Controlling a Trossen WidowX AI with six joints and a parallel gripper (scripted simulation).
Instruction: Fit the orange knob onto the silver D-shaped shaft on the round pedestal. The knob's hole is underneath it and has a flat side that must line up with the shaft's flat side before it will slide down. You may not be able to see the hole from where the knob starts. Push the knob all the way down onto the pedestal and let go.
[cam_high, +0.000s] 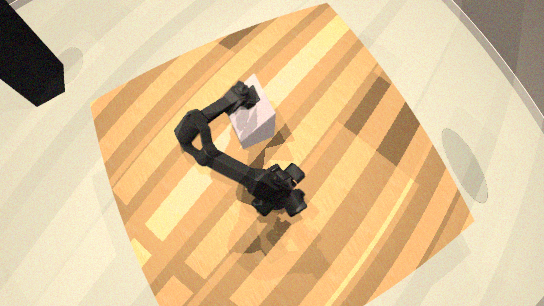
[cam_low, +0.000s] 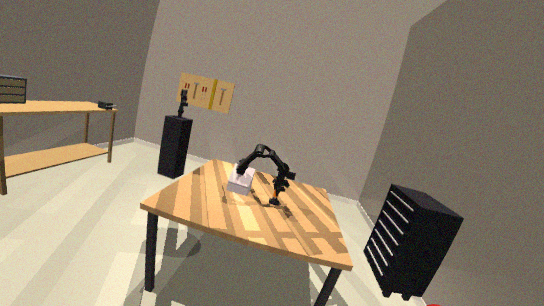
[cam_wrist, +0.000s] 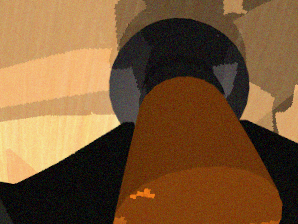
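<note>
My gripper tip is now 3 cm below the orange knob. Also, from my gripper tip: dark round pedestal 4 cm below.
</note>
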